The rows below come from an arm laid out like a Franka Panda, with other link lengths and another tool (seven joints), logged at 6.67 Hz.
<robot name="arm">
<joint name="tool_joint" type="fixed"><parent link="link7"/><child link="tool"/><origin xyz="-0.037 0.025 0.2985" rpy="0 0.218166 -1.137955"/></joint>
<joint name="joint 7" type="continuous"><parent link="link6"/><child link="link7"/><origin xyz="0.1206 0 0" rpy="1.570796 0 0"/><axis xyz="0 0 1"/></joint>
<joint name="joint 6" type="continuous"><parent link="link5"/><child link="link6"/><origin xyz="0 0 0" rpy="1.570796 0 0"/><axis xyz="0 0 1"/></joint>
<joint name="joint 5" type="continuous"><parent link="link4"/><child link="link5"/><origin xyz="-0.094 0.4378 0" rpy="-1.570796 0 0"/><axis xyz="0 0 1"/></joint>
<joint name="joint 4" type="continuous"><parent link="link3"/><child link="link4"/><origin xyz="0.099 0 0" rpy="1.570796 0 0"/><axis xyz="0 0 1"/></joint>
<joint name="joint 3" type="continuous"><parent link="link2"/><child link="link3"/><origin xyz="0 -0.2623 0" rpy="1.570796 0 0"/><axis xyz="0 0 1"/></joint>
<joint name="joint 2" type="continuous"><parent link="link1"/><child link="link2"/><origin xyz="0 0 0" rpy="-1.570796 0 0"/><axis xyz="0 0 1"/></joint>
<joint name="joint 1" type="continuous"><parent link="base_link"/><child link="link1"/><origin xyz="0 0 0.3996" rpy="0 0 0"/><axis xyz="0 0 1"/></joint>
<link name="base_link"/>
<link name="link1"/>
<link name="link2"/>
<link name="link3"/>
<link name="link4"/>
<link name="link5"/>
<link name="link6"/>
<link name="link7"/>
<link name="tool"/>
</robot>
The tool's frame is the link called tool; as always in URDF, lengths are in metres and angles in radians. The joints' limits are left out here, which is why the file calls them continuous.
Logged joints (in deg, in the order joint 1, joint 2, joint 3, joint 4, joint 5, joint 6, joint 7), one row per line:
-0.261, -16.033, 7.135, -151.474, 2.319, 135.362, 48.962
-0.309, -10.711, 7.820, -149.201, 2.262, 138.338, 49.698
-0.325, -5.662, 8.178, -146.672, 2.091, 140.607, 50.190
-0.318, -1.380, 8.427, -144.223, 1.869, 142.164, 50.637
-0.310, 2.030, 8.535, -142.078, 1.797, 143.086, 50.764
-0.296, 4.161, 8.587, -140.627, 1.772, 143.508, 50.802
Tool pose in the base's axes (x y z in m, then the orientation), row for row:
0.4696, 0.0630, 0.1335, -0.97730, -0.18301, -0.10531, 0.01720
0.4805, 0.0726, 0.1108, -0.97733, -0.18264, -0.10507, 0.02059
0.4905, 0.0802, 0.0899, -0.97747, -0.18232, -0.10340, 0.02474
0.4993, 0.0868, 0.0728, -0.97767, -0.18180, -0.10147, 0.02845
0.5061, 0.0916, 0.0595, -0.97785, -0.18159, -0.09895, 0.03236
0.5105, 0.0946, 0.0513, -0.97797, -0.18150, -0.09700, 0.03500
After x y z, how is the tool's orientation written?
As a quaternion, x y z w.
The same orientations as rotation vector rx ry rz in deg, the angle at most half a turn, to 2 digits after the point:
-174.01, -32.59, -18.75
-173.65, -32.45, -18.67
-173.23, -32.31, -18.32
-172.86, -32.14, -17.94
-172.48, -32.03, -17.45
-172.22, -31.96, -17.08

